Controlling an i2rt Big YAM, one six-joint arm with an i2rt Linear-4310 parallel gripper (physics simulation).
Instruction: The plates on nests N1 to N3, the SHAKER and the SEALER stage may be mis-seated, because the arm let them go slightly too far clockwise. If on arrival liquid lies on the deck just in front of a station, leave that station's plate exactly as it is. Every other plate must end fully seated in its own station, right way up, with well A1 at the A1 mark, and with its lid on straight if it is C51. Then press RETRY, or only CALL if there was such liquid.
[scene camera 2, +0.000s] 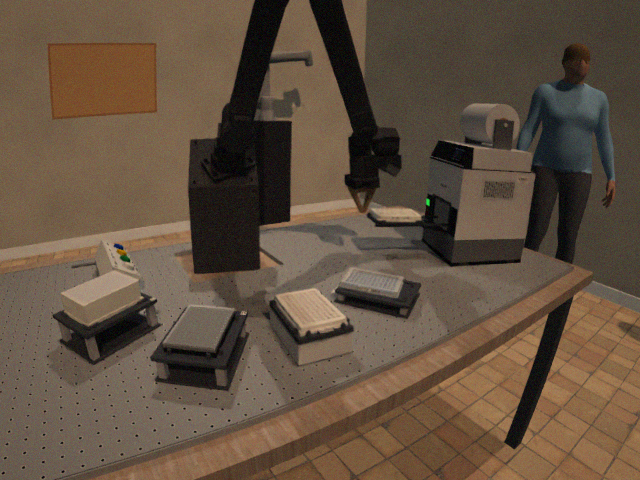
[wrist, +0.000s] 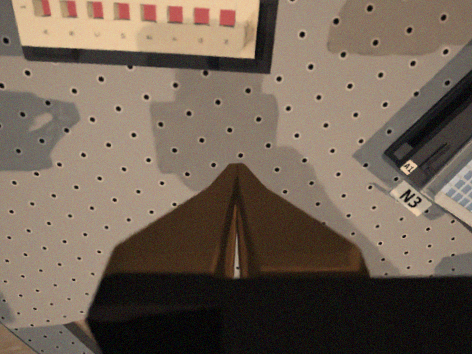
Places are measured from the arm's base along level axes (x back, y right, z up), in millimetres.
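Pixels of known places: gripper, fingertip midpoint: (scene camera 2: 362, 213) (wrist: 236, 176); arm's base at its link origin: (scene camera 2: 228, 164).
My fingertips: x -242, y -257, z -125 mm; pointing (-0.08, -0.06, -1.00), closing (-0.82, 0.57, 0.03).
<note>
Ahead of a thing's pixels: the offset from my fingertips to its middle. "*": to the spot under its first point.
My gripper (scene camera 2: 363, 210) (wrist: 236, 176) is shut and empty, above the deck just left of the sealer stage @(dx -62, dy -139, dz -27 mm) (scene camera 2: 398, 224) (wrist: 265, 50) in the scene view. A cream plate @(dx -37, dy -108, dz -16 mm) (scene camera 2: 395, 213) (wrist: 100, 42) with red wells lies on that stage. A pale plate with bluish wells @(dx -157, dy +162, dz -95 mm) (scene camera 2: 369, 283) (wrist: 462, 187) lies on nest N3 @(dx -172, dy +154, dz -118 mm) (scene camera 2: 410, 299) (wrist: 407, 151), whose A1 mark shows in the wrist view. A cream plate @(dx -176, dy +379, dz -72 mm) (scene camera 2: 310, 310) is on the white-bodied station @(* dx -237, dy +420, dz -111 mm) (scene camera 2: 317, 351). A grey-topped plate @(dx -97, dy +550, dz -73 mm) (scene camera 2: 200, 328) and a tall cream plate @(dx +81, dy +660, dz -54 mm) (scene camera 2: 100, 297) rest on two black nests. Exact seating is hard to tell.
The white sealer @(dx -201, dy -312, dz +94 mm) (scene camera 2: 480, 201) with a roll on top stands at the back right and shows a green light. A button panel @(dx +308, dy +563, dz -92 mm) (scene camera 2: 111, 260) with blue, yellow and green buttons stands behind the leftmost nest. The arm's dark pedestal (scene camera 2: 224, 222) stands at the back. Shadows cross the deck.
</note>
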